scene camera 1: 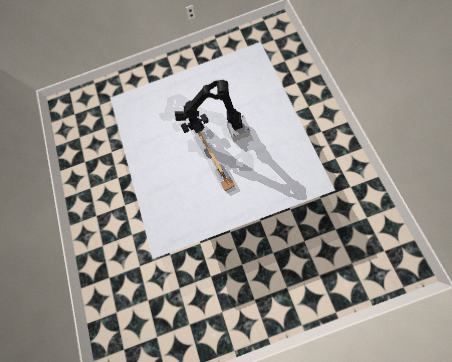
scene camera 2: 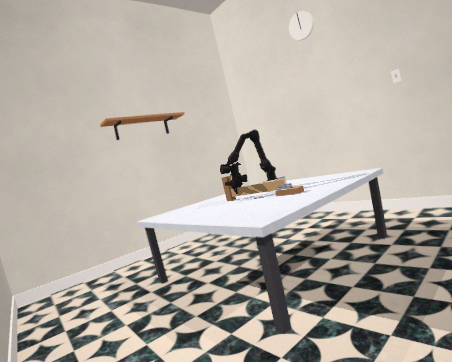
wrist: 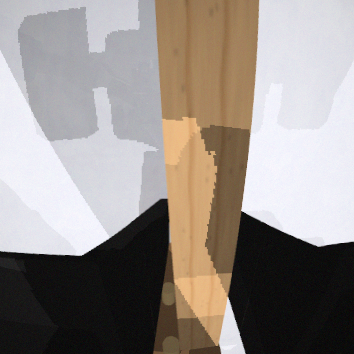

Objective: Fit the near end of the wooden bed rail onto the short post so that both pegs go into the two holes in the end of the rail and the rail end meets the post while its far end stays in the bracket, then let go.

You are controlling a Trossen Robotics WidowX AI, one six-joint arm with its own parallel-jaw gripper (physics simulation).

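Places are measured from the arm's base along level axes (x ahead, y left, z up), in millimetres.
Where they show: gripper, between the fingertips: [scene camera 2: 237, 193] [wrist: 187, 206]; arm's base, origin of its link: [scene camera 1: 237, 125] [scene camera 2: 272, 179].
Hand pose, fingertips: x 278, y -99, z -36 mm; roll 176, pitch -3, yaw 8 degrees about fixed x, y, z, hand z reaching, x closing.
Observation:
Each offset is from my fingertips to the centre of the thing. "pt": to the spot under its first point. Level surfaces: height alone.
The wooden rail {dz +18, dx -29, dy +165 mm} [scene camera 1: 212, 155] [scene camera 2: 267, 187] [wrist: 205, 90] runs from my gripper to the bracket {dz -7, dx -66, dy +380 mm} [scene camera 1: 226, 177] [scene camera 2: 286, 186]. Its far end meets the bracket area, but how it sits there is too small to tell. My gripper [scene camera 1: 199, 131] [scene camera 2: 235, 189] [wrist: 187, 206] is shut on the rail near its near end, one black finger on each side. The short post {pt dz +49, dx +21, dy -67 mm} [scene camera 2: 228, 188] stands upright right beside the gripper in scene camera 2; the gripper hides where it and the rail end face each other. In the wrist view, two pale round spots show on a dark brown face at the lower left; the pegs and holes cannot be told apart.
The brown block {dz -26, dx -70, dy +411 mm} [scene camera 1: 227, 185] [scene camera 2: 291, 191] lies at the bracket on the white table top {dz -44 mm} [scene camera 1: 165, 210] [scene camera 2: 205, 221]. The arm's base [scene camera 1: 239, 131] stands to the right of the rail in scene camera 1. Shadows of the arm cross the table. A wooden shelf [scene camera 2: 142, 119] hangs on the wall.

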